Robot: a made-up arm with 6 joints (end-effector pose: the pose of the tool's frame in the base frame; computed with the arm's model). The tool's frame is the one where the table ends. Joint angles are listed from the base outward.
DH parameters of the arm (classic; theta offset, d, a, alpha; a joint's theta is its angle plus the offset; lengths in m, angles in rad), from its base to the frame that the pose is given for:
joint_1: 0 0.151 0 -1.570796
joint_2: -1.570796 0 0.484 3.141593
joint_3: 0 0 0 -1.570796
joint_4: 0 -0.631 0 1.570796
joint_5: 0 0.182 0 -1.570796
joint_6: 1.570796 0 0 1.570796
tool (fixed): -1.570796 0 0 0
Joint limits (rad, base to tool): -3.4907..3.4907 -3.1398..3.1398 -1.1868..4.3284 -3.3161..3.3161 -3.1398..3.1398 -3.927..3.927
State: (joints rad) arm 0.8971 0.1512 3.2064 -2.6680 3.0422 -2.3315
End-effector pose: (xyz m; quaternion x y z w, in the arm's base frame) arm -0.4688 -0.3277 0.7666 -0.1529 -0.0705 0.4071 0.8977
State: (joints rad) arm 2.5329 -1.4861 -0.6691 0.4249 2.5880 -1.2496
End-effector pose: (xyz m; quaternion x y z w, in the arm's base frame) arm 0.1810 0.0759 0.7034 -0.6038 0.3818 -0.1847 0.6749
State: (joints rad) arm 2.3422 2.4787 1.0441 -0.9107 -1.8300 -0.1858
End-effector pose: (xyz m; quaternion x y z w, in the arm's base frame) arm -0.0881 0.2506 -0.8752 0.6645 -0.7412 0.0864 0.0396
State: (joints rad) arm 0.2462 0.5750 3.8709 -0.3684 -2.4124 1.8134
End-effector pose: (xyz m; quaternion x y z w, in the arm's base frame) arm -0.3178 -0.2549 0.5250 -0.7652 -0.3969 -0.2464 0.4431
